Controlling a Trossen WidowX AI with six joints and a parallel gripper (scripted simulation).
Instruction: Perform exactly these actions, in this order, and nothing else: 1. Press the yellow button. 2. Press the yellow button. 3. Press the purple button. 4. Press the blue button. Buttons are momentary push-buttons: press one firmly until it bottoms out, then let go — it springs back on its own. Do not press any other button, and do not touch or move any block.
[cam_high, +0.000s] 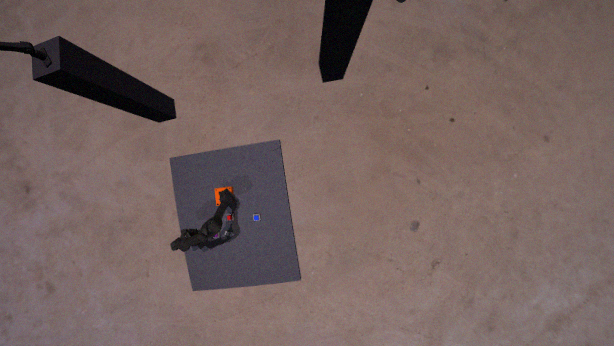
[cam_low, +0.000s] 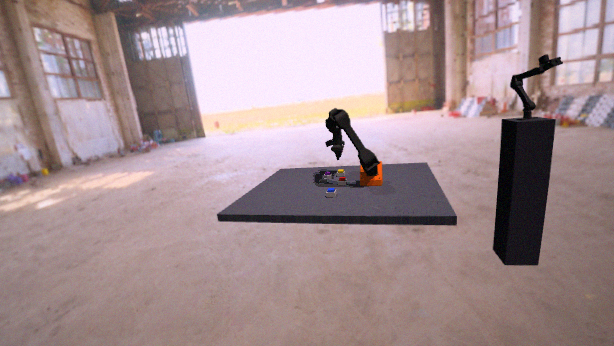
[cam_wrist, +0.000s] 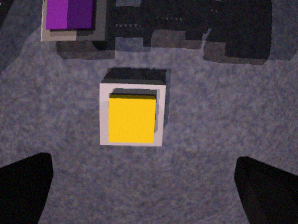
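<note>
Now: the yellow button 80 mm below my gripper tip and 10 mm behind it. Round my gripper tip: purple button 80 mm below, 80 mm ahead, 50 mm to the left; red button 190 mm to the left, 80 mm below, 30 mm behind; blue button 390 mm to the left, 80 mm below.
</note>
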